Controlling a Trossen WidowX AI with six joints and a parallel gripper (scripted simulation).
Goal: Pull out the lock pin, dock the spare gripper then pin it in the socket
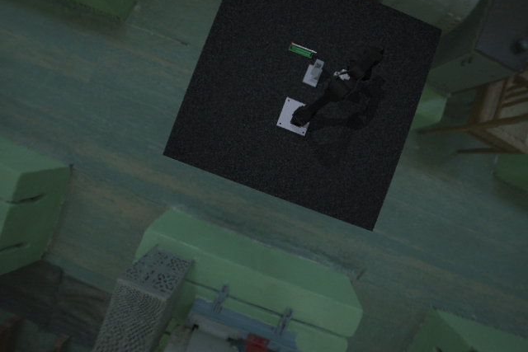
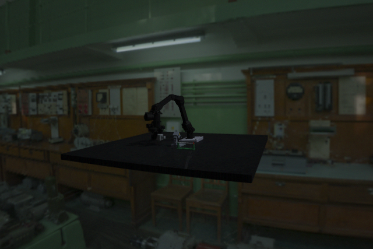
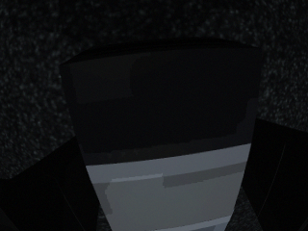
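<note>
My gripper tip is 2 cm below the spare gripper and 1 cm to the right of it. Also, from my gripper tip: green bracket: 29 cm to the left, 6 cm ahead, 3 cm below; then mount: 17 cm to the left, 2 cm behind, 1 cm above.
</note>
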